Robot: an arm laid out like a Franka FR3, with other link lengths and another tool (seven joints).
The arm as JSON. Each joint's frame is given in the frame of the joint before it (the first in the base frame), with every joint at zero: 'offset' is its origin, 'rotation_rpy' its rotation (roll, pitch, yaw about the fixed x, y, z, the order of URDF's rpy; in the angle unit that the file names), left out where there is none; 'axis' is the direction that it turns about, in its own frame. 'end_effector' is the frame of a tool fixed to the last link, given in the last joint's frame.
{
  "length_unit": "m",
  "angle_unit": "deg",
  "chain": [
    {
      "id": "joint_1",
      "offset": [
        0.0,
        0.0,
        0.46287
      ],
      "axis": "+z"
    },
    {
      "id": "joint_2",
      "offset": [
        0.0,
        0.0,
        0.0
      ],
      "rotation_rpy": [
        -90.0,
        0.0,
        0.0
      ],
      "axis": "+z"
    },
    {
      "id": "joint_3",
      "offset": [
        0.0,
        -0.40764,
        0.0
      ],
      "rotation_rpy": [
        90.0,
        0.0,
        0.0
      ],
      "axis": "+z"
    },
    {
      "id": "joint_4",
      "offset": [
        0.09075,
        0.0,
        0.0
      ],
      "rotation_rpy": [
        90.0,
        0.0,
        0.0
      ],
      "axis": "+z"
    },
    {
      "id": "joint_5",
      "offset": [
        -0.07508,
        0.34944,
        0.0
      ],
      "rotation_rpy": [
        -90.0,
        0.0,
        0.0
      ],
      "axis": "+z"
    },
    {
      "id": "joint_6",
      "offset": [
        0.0,
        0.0,
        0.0
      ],
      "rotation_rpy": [
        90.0,
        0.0,
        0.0
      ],
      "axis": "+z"
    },
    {
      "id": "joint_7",
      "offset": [
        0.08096,
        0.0,
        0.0
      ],
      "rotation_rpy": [
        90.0,
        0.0,
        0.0
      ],
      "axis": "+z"
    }
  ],
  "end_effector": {
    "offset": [
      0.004,
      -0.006,
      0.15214
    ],
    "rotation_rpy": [
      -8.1,
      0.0,
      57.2
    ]
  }
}
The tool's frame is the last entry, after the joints.
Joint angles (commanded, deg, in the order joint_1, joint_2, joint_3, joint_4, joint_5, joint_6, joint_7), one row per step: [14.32 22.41 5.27 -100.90 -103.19 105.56 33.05]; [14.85 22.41 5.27 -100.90 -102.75 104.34 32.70]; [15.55 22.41 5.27 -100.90 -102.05 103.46 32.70]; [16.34 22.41 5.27 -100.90 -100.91 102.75 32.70]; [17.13 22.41 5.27 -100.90 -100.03 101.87 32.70]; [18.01 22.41 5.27 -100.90 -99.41 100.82 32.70]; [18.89 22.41 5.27 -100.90 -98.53 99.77 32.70]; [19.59 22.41 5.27 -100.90 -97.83 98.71 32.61]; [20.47 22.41 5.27 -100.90 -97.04 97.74 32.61]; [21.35 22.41 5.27 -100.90 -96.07 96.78 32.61]
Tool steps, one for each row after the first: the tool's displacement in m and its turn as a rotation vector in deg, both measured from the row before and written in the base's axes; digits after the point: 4 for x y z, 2 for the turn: [-0.0024 0.0029 0.0010 -0.41 -0.04 -0.72]; [-0.0028 0.0057 0.0001 0.16 -0.10 -0.41]; [-0.0034 0.0068 -0.0011 0.57 0.11 -0.42]; [-0.0034 0.0065 -0.0004 0.29 -0.01 -0.42]; [-0.0036 0.0073 0.0004 0.01 -0.14 -0.33]; [-0.0040 0.0071 -0.0002 0.20 -0.04 -0.47]; [-0.0035 0.0050 0.0002 0.00 -0.02 -0.57]; [-0.0041 0.0072 -0.0002 0.16 -0.02 -0.36]; [-0.0044 0.0071 -0.0006 0.29 0.07 -0.45]
